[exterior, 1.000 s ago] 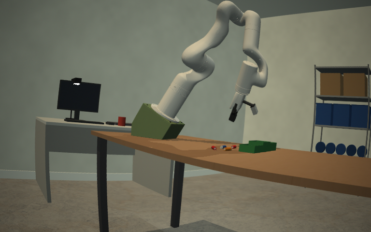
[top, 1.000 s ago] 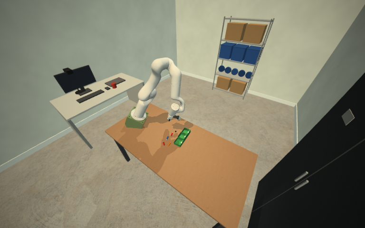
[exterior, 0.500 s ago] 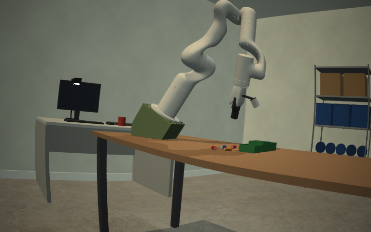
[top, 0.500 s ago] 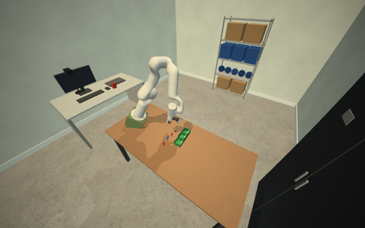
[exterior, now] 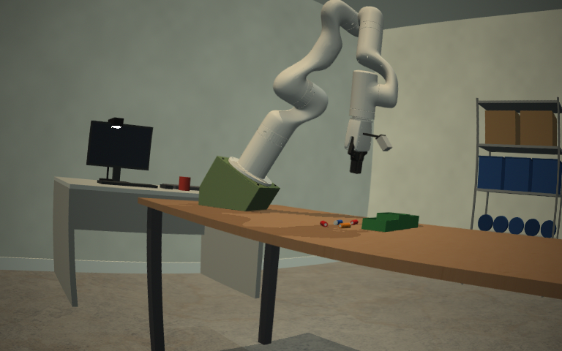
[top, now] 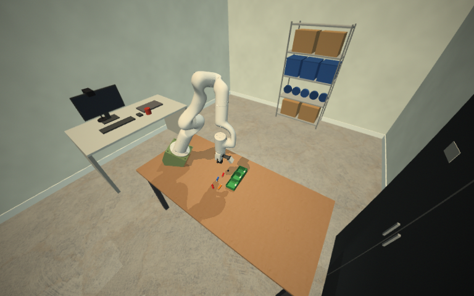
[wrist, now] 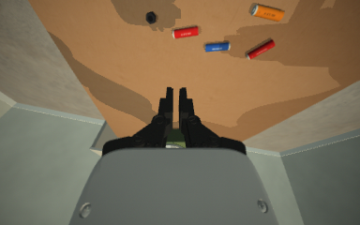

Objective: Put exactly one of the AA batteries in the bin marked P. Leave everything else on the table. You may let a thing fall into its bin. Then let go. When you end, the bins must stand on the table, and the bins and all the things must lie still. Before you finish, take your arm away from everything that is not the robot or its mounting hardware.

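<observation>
Right now my hand is 130 mm short of the bin row, 70 mm to the right of it and 160 mm above it. The rest, counted from my hand: black round thing (10 mm ahead, 80 mm to the left, 180 mm below); blue AA battery (10 mm ahead, 60 mm to the right, 180 mm below); orange AA battery (90 mm ahead, 110 mm to the right, 180 mm below).
</observation>
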